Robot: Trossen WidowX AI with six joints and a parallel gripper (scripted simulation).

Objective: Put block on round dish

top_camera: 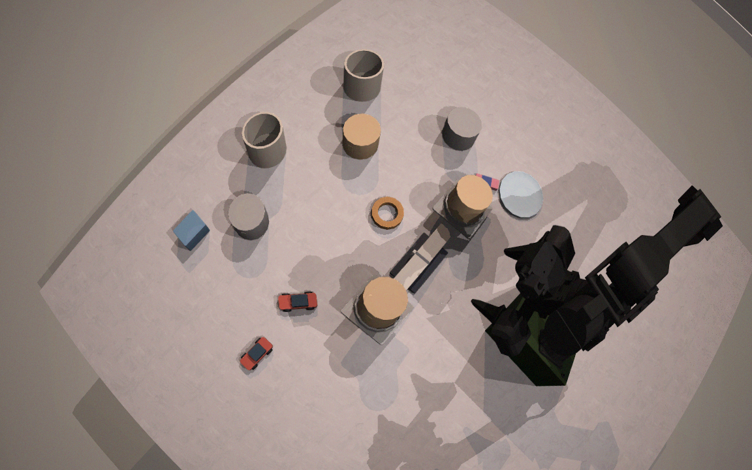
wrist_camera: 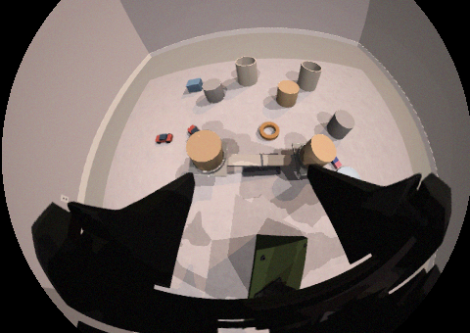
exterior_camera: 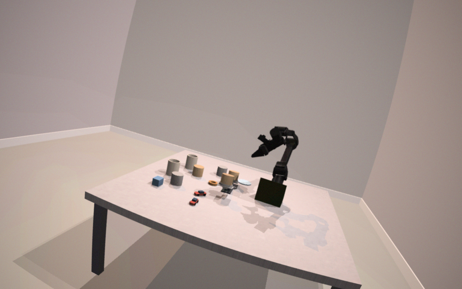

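Right now the pale green block is 220 mm below my gripper tip, 160 mm to the right of it and 80 mm ahead of it. From my gripper tip the other things lie so: pale blue round dish (270 mm to the right, 250 mm below); then blue cube (480 mm ahead, 240 mm below, 190 mm to the left); then pink-and-blue eraser (250 mm below, 240 mm to the right, 80 mm ahead).
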